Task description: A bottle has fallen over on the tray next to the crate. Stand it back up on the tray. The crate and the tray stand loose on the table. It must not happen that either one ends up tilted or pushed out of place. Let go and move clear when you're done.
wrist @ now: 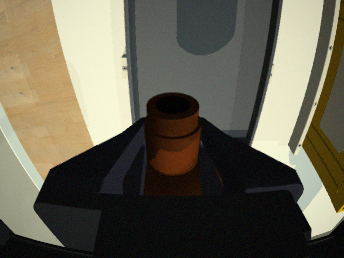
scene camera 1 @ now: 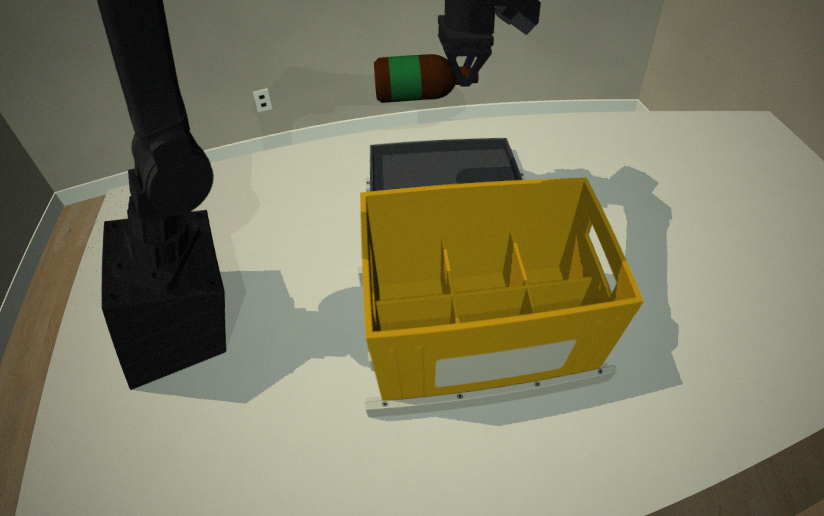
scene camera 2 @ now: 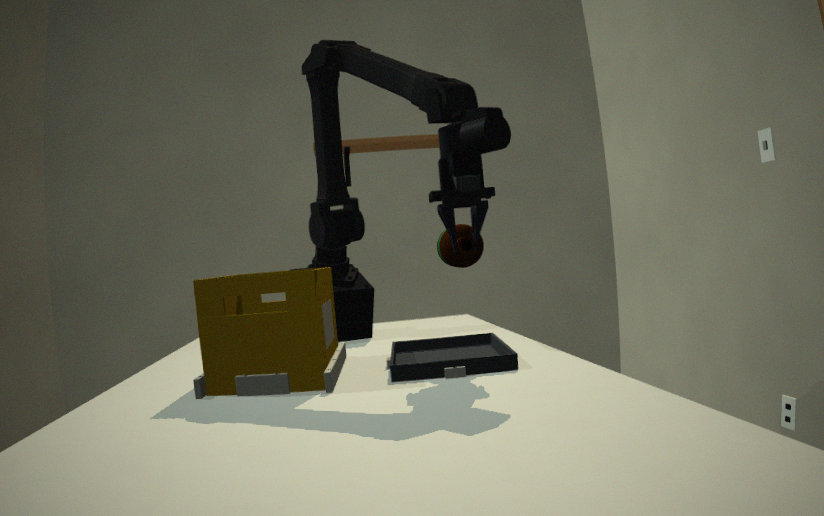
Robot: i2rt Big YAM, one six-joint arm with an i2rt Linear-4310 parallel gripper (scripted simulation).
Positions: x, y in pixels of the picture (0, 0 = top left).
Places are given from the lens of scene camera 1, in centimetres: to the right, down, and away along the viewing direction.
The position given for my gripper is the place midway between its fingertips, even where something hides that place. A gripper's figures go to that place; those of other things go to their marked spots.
my gripper (scene camera 1: 462, 81): 8, -27, 66
tray (scene camera 1: 400, 165): -2, -16, 81
bottle (scene camera 1: 412, 77): 0, -26, 62
yellow crate (scene camera 1: 407, 283): -1, 4, 64
The marked spots on the yellow crate and the tray are 26 cm apart.
